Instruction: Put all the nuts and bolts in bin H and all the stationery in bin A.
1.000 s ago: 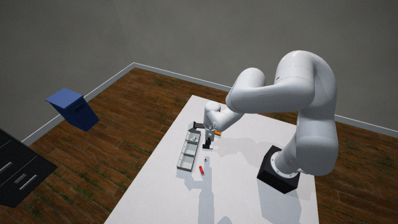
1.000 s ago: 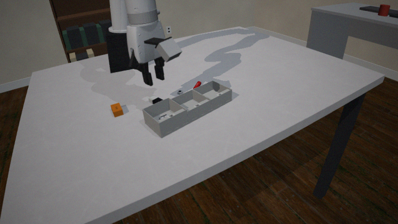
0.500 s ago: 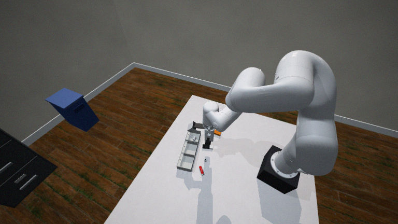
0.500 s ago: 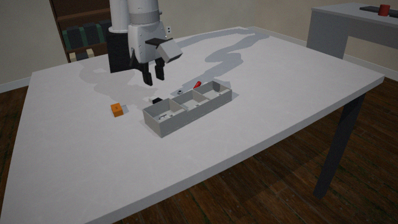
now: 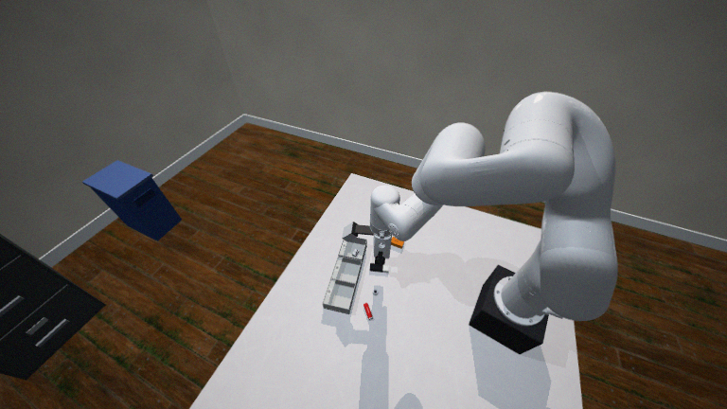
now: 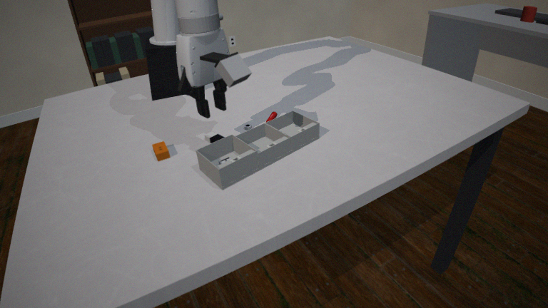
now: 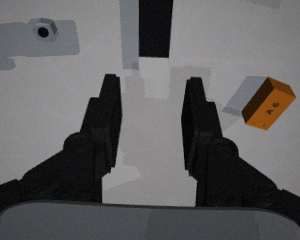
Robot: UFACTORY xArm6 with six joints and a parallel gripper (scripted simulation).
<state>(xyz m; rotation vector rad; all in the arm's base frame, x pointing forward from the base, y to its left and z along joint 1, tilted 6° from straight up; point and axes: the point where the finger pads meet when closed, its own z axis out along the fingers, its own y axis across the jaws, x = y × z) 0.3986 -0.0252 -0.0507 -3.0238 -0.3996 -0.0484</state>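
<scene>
My gripper is now 10 mm past the black block and 90 mm above it. From my hand the other things lie so: grey three-compartment bin row (90 mm ahead, 60 mm to the left, 70 mm below); orange block (40 mm behind, 120 mm to the right, 90 mm below); hex nut (20 mm behind, 80 mm to the left, 90 mm below).
</scene>
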